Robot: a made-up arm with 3 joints. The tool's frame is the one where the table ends. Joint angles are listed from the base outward.
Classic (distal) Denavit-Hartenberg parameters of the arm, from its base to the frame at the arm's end. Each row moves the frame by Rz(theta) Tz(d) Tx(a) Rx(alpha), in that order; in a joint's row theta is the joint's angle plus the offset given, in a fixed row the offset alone. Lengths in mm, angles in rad.
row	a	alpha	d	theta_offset
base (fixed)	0	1.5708	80	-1.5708
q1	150	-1.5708	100	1.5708
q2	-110	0	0	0
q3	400	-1.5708	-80	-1.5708
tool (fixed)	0	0	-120	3.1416
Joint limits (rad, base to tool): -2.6..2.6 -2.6..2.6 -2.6..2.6
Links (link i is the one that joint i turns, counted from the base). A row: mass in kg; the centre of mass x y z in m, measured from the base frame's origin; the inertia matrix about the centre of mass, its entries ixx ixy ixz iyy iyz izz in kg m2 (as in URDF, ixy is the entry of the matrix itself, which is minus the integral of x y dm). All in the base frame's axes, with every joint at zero. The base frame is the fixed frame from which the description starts. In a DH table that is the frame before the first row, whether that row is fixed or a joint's. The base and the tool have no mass.
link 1: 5.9; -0.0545 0.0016 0.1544; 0.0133 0 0.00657 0.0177 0 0.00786
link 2: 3.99; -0.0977 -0.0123 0.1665; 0.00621 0 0 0.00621 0 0.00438
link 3: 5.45; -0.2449 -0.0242 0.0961; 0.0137 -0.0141 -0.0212 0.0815 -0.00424 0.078
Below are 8 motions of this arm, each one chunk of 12 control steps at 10 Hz.
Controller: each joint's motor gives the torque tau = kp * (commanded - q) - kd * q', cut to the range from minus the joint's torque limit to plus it. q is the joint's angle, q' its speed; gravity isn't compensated. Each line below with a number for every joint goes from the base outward.
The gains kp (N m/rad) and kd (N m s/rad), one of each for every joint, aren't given. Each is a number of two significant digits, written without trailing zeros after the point. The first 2 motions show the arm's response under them.
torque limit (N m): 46 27 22
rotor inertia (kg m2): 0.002 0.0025 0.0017
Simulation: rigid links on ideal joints. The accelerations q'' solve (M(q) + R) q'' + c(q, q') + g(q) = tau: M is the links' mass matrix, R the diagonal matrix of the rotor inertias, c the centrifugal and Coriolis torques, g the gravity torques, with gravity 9.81 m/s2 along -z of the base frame. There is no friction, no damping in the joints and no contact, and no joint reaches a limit. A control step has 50 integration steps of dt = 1/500 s. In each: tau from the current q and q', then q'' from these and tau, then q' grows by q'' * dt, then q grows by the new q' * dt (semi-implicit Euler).
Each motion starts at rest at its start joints. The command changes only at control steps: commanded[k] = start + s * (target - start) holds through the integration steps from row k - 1 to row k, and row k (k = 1, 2, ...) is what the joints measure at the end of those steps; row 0 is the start. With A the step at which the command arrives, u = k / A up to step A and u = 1 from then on. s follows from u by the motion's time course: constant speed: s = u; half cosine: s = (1 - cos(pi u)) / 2; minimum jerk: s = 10 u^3 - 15 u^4 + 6 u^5; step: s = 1 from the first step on.
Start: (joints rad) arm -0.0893 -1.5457 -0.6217
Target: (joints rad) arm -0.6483 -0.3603 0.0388
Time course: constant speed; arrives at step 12
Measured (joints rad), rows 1 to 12:
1: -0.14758 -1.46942 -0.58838
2: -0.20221 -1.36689 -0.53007
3: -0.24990 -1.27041 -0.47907
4: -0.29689 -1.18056 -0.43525
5: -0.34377 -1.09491 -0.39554
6: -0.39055 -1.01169 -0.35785
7: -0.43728 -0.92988 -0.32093
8: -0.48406 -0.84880 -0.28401
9: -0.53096 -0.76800 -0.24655
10: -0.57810 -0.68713 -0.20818
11: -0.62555 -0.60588 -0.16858
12: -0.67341 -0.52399 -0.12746
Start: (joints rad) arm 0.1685 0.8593 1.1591
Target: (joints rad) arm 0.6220 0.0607 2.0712
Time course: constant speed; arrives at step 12
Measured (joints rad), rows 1 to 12:
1: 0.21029 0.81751 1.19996
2: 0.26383 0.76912 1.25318
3: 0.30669 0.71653 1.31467
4: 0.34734 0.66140 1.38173
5: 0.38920 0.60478 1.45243
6: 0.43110 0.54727 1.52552
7: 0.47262 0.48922 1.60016
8: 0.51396 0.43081 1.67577
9: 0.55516 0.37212 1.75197
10: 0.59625 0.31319 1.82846
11: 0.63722 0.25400 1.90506
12: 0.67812 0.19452 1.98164
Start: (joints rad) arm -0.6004 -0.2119 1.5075
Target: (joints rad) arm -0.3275 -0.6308 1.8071
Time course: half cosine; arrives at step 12
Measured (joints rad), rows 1 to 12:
1: -0.65945 -0.21879 1.49217
2: -0.66332 -0.23294 1.48142
3: -0.63443 -0.25317 1.48241
4: -0.60336 -0.28093 1.49285
5: -0.56824 -0.31593 1.51095
6: -0.52989 -0.35675 1.53497
7: -0.49124 -0.40124 1.56285
8: -0.45497 -0.44682 1.59237
9: -0.42353 -0.49067 1.62130
10: -0.39909 -0.53002 1.64751
11: -0.38336 -0.56234 1.66909
12: -0.37746 -0.58554 1.68450

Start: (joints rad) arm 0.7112 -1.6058 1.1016
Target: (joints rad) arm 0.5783 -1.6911 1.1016
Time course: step
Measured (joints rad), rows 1 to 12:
1: 0.63084 -1.62319 1.07253
2: 0.61595 -1.63770 1.04358
3: 0.61805 -1.64594 1.02759
4: 0.61810 -1.65063 1.01849
5: 0.61797 -1.65332 1.01323
6: 0.61792 -1.65486 1.01020
7: 0.61790 -1.65573 1.00846
8: 0.61789 -1.65623 1.00746
9: 0.61788 -1.65652 1.00688
10: 0.61788 -1.65668 1.00655
11: 0.61787 -1.65677 1.00636
12: 0.61787 -1.65682 1.00625

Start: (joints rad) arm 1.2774 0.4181 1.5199
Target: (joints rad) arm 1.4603 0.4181 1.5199
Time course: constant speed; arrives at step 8
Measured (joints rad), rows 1 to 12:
1: 1.38965 0.41617 1.52266
2: 1.44675 0.41580 1.52297
3: 1.45773 0.41561 1.52329
4: 1.47880 0.41562 1.52339
5: 1.50370 0.41584 1.52312
6: 1.52708 0.41617 1.52265
7: 1.55014 0.41658 1.52206
8: 1.57332 0.41704 1.52139
9: 1.57670 0.41745 1.52072
10: 1.57389 0.41770 1.52038
11: 1.57385 0.41786 1.52018
12: 1.57415 0.41796 1.52004

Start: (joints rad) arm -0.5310 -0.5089 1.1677
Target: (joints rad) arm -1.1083 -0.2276 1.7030
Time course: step
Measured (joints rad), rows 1 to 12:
1: -1.10685 -0.41572 1.33545
2: -1.23004 -0.35249 1.45377
3: -1.21141 -0.31005 1.53394
4: -1.21085 -0.28202 1.58683
5: -1.21372 -0.26374 1.62121
6: -1.21436 -0.25170 1.64375
7: -1.21460 -0.24376 1.65856
8: -1.21483 -0.23853 1.66827
9: -1.21498 -0.23507 1.67464
10: -1.21506 -0.23280 1.67883
11: -1.21512 -0.23129 1.68157
12: -1.21515 -0.23030 1.68337

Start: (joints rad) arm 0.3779 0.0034 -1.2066
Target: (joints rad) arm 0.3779 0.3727 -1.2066
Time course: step
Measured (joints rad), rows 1 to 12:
1: 0.37297 0.10035 -1.23793
2: 0.37347 0.18367 -1.23683
3: 0.37453 0.23356 -1.24007
4: 0.37486 0.26119 -1.24679
5: 0.37498 0.27640 -1.25377
6: 0.37503 0.28494 -1.25957
7: 0.37505 0.28988 -1.26389
8: 0.37506 0.29280 -1.26695
9: 0.37507 0.29457 -1.26903
10: 0.37507 0.29567 -1.27043
11: 0.37507 0.29636 -1.27135
12: 0.37507 0.29679 -1.27195

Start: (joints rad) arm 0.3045 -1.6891 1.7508
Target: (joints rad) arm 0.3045 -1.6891 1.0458
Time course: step
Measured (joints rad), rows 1 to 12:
1: 0.33126 -1.67356 1.48649
2: 0.32456 -1.67773 1.27284
3: 0.32165 -1.67605 1.14137
4: 0.32117 -1.67133 1.06215
5: 0.32076 -1.66583 1.01454
6: 0.32047 -1.66074 0.98586
7: 0.32027 -1.65651 0.96853
8: 0.32015 -1.65322 0.95800
9: 0.32006 -1.65077 0.95156
10: 0.32001 -1.64898 0.94760
11: 0.31997 -1.64772 0.94515
12: 0.31995 -1.64683 0.94362

